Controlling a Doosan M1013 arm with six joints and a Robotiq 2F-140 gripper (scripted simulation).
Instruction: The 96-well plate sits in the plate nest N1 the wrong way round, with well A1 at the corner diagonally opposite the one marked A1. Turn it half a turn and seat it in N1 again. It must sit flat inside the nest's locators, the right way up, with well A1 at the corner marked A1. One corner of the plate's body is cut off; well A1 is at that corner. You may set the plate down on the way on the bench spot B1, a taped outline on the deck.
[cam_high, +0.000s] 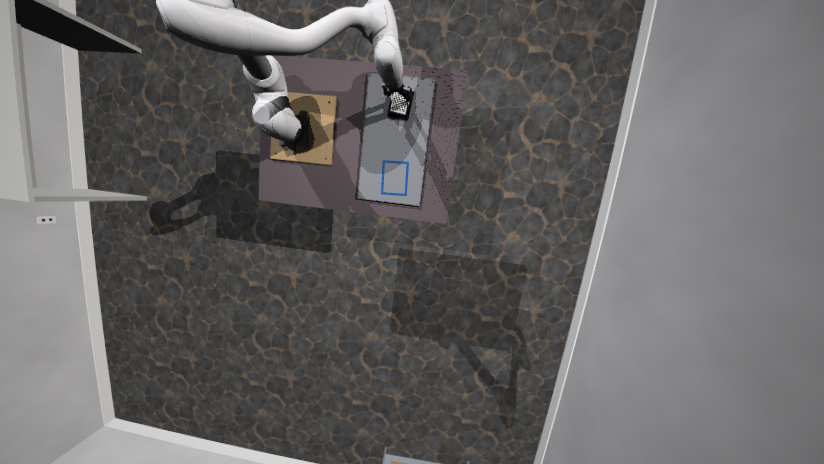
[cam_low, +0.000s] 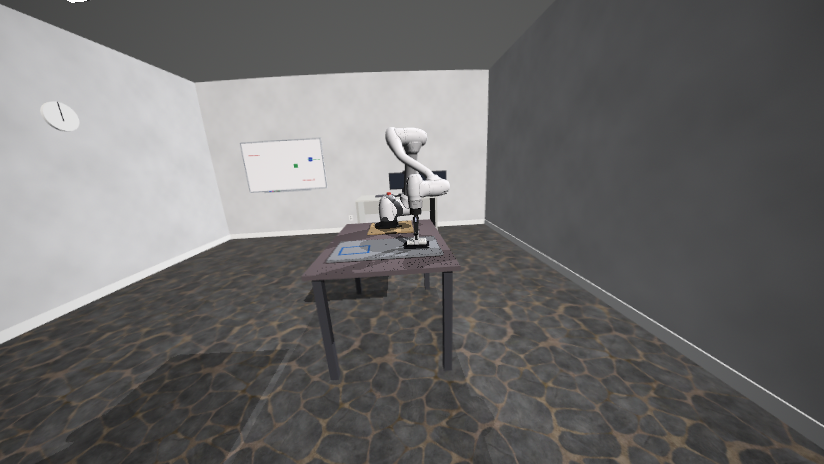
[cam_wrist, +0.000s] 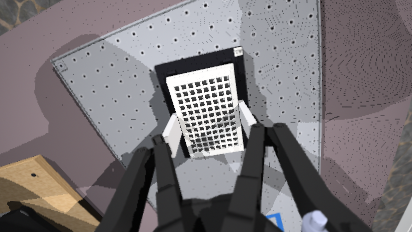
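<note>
The white 96-well plate is 20 mm below my hand. Round my hand: small white corner mark (60 mm ahead, 70 mm to the left, 40 mm below); black plate nest N1 (40 mm below).
</note>
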